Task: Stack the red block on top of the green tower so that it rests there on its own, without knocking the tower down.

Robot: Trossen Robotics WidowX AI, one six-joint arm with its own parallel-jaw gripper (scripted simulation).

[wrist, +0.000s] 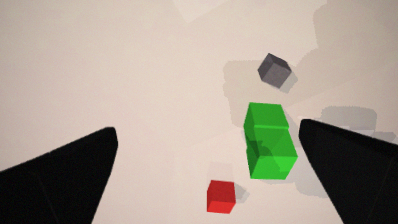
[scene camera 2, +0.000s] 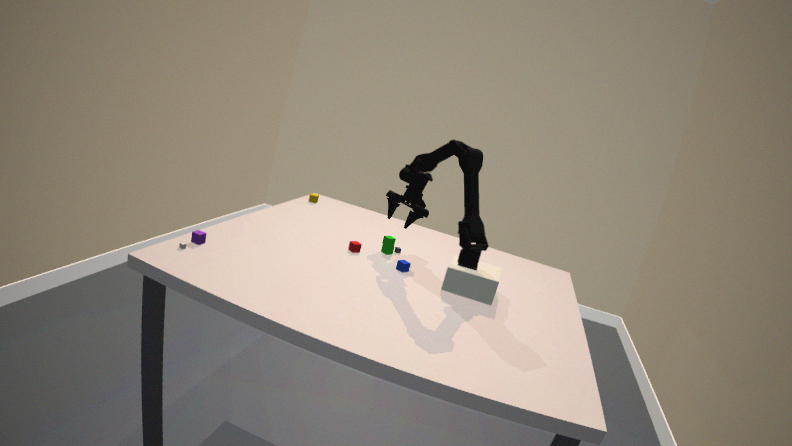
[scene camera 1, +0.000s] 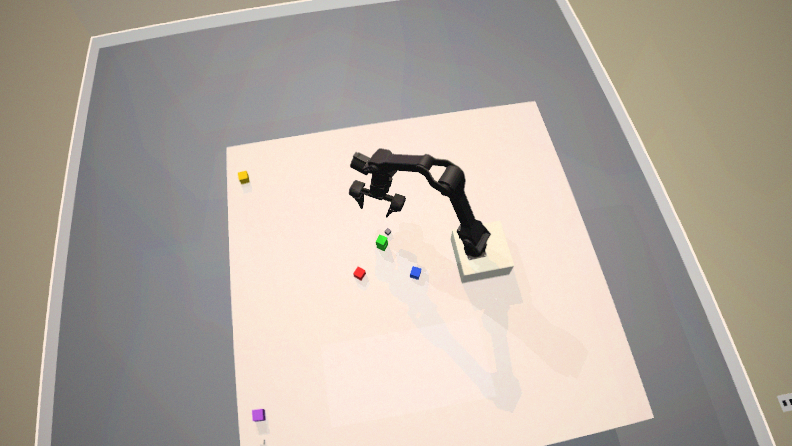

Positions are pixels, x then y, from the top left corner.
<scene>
My gripper shows in the wrist view, in scene camera 2 and in scene camera 1 (374, 212). The same spot on my gripper: (wrist: 73, 176) is (scene camera 2: 393, 210).
</scene>
